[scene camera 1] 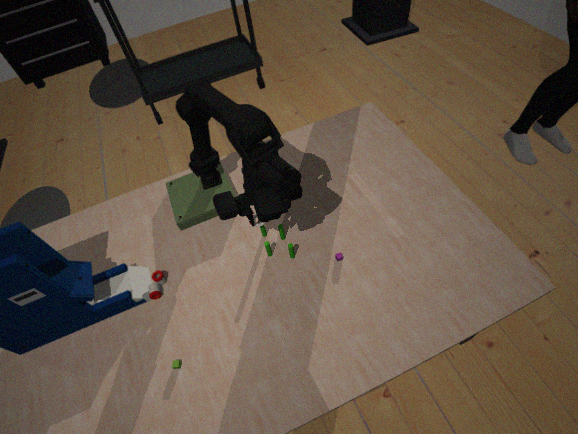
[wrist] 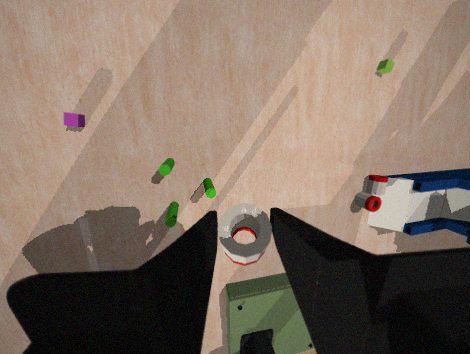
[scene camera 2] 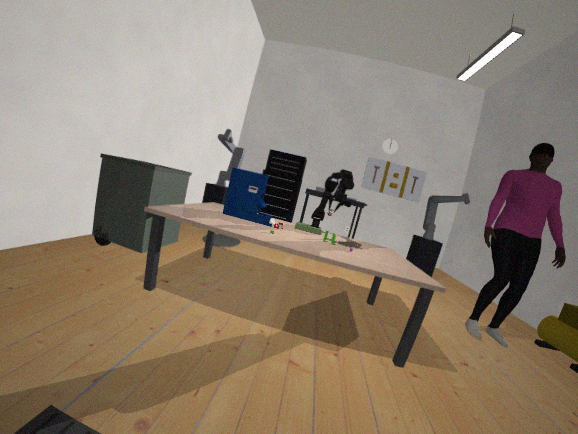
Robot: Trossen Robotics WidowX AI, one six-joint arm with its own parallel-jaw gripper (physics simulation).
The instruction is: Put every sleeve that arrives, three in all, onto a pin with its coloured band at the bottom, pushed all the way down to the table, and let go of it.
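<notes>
My gripper (scene camera 1: pixel 256 220) (wrist: pixel 243 216) is shut on a grey-white sleeve (wrist: pixel 245 252), held above the table with its red band at the lower end. Several green pins stand on the table; one pin (scene camera 1: pixel 292 250) (wrist: pixel 167 166), a second (scene camera 1: pixel 268 248) (wrist: pixel 209 188) and a third (scene camera 1: pixel 282 232) (wrist: pixel 172 214) show beside the held sleeve in the wrist view. Another pin (scene camera 1: pixel 263 230) is hidden there. At the feeder's end, one sleeve (scene camera 1: pixel 158 276) (wrist: pixel 373 203) stands with its red band up; another sleeve (scene camera 1: pixel 155 291) (wrist: pixel 378 185) lies on its side against it.
The blue feeder (scene camera 1: pixel 45 295) (scene camera 2: pixel 245 195) has a white tray (scene camera 1: pixel 136 280) (wrist: pixel 390 212) between blue rails. A purple cube (scene camera 1: pixel 339 256) (wrist: pixel 74 120) and a lime cube (scene camera 1: pixel 176 364) (wrist: pixel 385 66) lie on the table. The green base plate (scene camera 1: pixel 192 200) (wrist: pixel 260 310) is under the arm. A person (scene camera 2: pixel 525 210) stands beyond the table.
</notes>
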